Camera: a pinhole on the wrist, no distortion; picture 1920 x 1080 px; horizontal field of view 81.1 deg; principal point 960.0 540.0 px. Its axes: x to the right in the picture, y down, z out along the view. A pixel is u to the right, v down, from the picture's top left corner.
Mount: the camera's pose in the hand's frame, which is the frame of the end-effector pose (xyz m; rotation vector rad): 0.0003 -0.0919 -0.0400 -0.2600 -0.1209 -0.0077
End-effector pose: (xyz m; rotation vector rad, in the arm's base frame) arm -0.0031 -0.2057 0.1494 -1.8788 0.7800 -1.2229
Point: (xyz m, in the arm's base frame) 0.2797 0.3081 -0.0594
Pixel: 192.3 175.6
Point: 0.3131 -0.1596 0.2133
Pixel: 1502.3 180.3
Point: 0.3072 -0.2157 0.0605
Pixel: 1329.0 700.3
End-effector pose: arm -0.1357 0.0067 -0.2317 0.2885 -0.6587 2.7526
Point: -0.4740 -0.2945 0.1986
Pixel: 1854.2 861.7
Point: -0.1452 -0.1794 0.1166
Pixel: 1236.5 536.0
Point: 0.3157 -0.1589 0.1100
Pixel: 230.2 115.4
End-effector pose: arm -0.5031 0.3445 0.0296 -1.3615 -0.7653 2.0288
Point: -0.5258 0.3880 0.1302
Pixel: 797.0 144.1
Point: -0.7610 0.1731 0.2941
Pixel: 535.9 391.2
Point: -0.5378 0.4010 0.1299
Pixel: 987.0 60.8
